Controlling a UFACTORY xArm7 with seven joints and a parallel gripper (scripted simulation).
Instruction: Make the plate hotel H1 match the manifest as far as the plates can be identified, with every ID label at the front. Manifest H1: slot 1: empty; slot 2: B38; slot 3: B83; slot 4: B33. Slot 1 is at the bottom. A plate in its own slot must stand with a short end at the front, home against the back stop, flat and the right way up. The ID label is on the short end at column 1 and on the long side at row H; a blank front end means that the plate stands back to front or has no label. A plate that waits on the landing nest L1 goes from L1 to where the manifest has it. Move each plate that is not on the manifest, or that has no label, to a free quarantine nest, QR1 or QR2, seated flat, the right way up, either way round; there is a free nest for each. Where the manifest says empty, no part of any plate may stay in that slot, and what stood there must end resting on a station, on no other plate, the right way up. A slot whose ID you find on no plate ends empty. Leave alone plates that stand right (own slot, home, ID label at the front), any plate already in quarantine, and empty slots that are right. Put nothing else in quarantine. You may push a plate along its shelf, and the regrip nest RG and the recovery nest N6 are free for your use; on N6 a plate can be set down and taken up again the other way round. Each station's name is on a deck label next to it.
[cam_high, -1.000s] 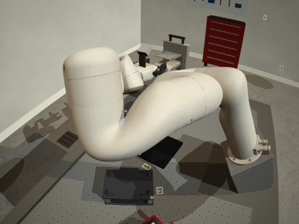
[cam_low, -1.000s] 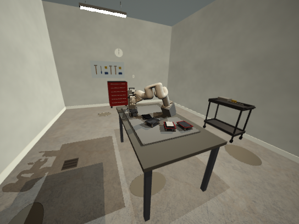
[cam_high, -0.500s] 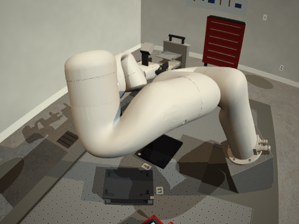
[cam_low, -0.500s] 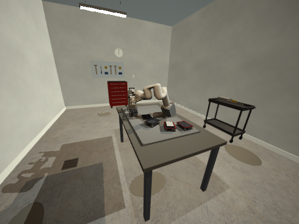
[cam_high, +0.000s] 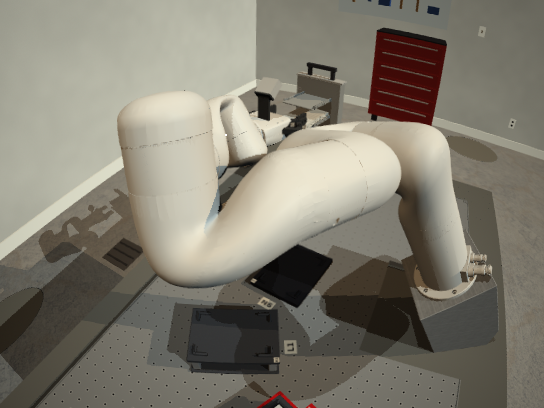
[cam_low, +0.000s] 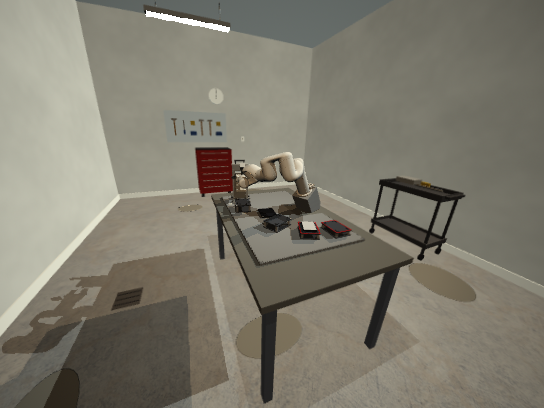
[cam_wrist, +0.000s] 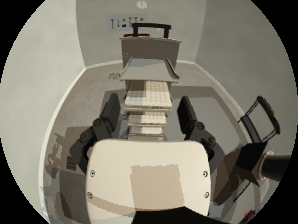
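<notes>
Right now the regrip nest RG is 100 mm to the left of my hand and 200 mm below it. From my hand the other things lie so: plate hotel H1: 170 mm to the right, 100 mm below; black nest N6: 180 mm behind, 230 mm to the left, 250 mm below; landing nest L1: 200 mm behind, 460 mm to the left, 210 mm below.
</notes>
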